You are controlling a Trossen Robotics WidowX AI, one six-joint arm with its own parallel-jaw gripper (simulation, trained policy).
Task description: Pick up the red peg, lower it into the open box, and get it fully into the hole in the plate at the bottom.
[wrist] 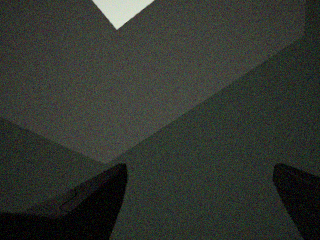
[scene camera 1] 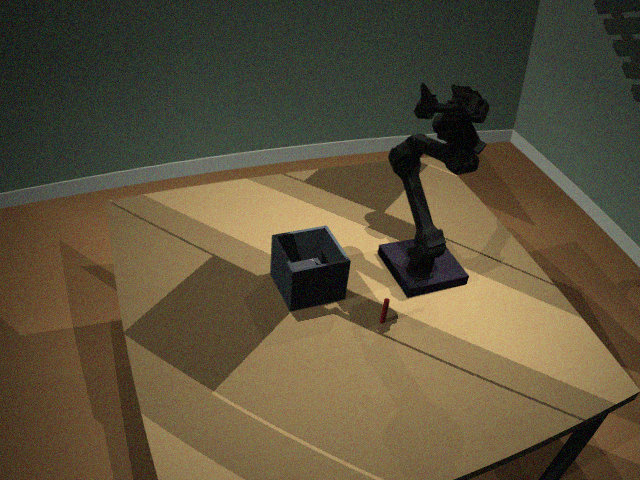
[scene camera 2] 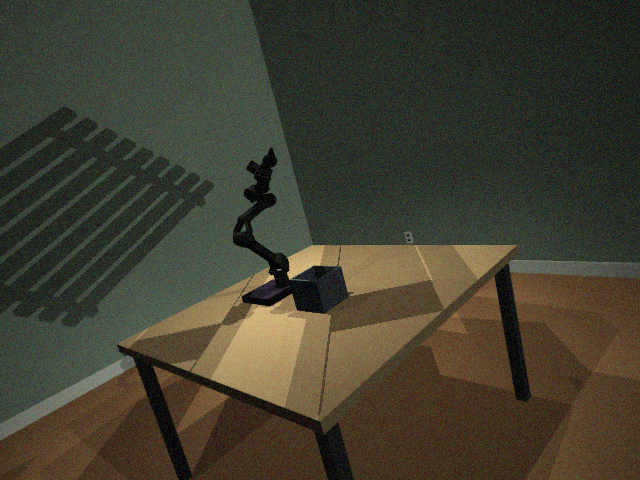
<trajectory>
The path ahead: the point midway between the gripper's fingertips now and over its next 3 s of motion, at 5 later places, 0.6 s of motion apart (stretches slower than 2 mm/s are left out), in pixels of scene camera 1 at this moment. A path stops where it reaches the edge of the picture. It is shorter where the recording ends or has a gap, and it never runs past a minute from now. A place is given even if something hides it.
My gripper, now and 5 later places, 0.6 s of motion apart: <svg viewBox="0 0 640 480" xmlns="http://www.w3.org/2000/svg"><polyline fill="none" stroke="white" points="436,84 456,103 409,172 355,225 354,259 375,274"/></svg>
</trajectory>
